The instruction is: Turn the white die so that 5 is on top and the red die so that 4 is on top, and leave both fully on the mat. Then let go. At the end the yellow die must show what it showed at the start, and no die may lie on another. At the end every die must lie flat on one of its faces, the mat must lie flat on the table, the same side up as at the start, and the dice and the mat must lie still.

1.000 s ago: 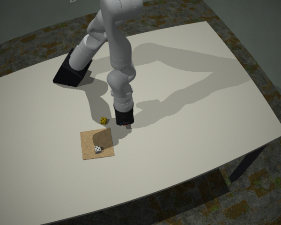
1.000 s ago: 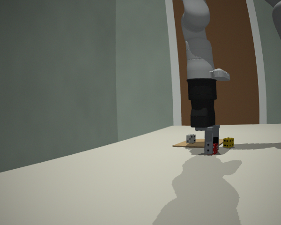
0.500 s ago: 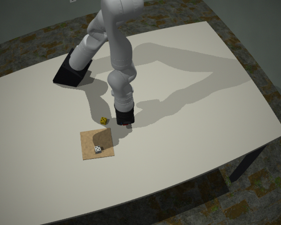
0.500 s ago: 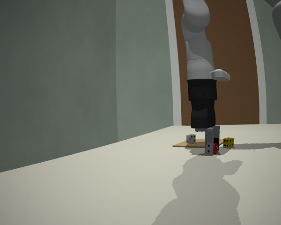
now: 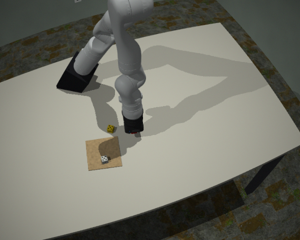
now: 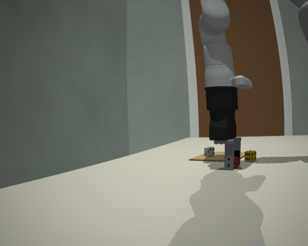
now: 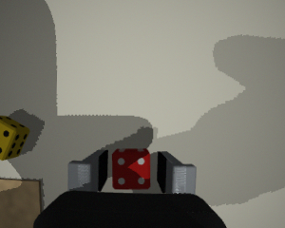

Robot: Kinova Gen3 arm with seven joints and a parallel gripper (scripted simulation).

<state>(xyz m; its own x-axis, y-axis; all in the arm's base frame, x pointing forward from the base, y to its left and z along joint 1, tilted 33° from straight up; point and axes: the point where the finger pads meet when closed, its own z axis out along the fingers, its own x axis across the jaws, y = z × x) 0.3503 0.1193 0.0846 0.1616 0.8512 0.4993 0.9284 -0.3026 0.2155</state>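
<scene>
Now: the red die 1 cm below my hand. Also, from my hand: white die 15 cm to the right, 10 cm ahead; then brown mat 15 cm to the right, 6 cm ahead, 2 cm below; then yellow die 9 cm to the right, 3 cm behind, 1 cm below.
</scene>
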